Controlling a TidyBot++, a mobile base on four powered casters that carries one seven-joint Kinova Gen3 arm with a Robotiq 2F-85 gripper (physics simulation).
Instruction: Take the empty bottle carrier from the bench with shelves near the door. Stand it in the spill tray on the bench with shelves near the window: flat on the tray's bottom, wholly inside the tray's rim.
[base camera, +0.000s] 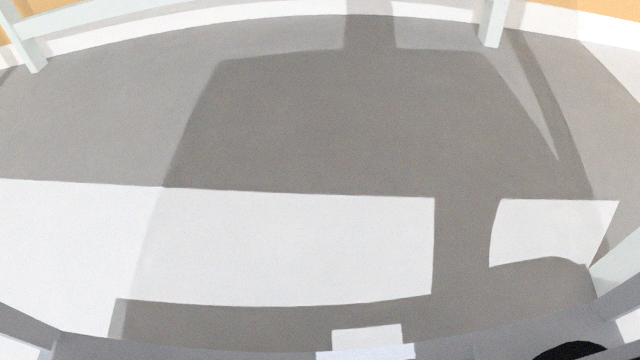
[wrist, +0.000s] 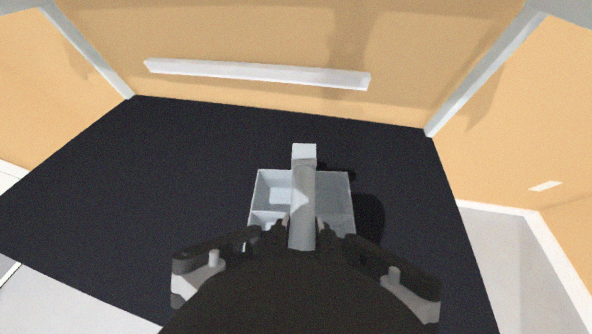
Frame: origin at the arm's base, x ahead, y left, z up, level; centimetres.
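Seen in the pictures: gripper, fingertip midpoint: (wrist: 302, 224).
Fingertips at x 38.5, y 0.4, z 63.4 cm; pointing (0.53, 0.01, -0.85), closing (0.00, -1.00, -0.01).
Observation:
A point is followed by its place in that frame.
The bottle carrier (wrist: 332, 194) {x 53.2, y -7.7, z 39.7 cm} is a pale grey open box with divided compartments and a long raised handle bar (wrist: 303, 200) {x 40.0, y 0.4, z 66.7 cm}. In the wrist view it is upright over the dark bench top (wrist: 200, 165) {x 61.9, y 38.2, z 36.6 cm}. Any gap beneath it is hard to judge. My gripper (wrist: 302, 224) {x 38.5, y 0.4, z 63.4 cm} is shut on the handle bar, one finger on each side, near the bar's close end. The near part of the carrier is hidden behind the fingers and gripper body. The compartments that show hold no bottles. The spill tray does not show in either view.
Pale uprights (wrist: 90, 52) {x 103.1, y 98.9, z 58.5 cm} (wrist: 475, 75) {x 84.8, y -47.4, z 59.7 cm} stand at the bench top's back corners. A white bar (wrist: 257, 74) {x 92.2, y 20.4, z 53.9 cm} runs across behind it, in front of the orange wall (wrist: 200, 30) {x 104.2, y 43.1, z 64.1 cm}. In the base view, pale bench legs (base camera: 492, 25) {x 79.4, y -43.1, z -33.5 cm} (base camera: 25, 47) {x 97.4, y 95.1, z -30.1 cm} stand on the grey floor (base camera: 320, 115) {x 53.3, y -0.8, z -39.6 cm}.

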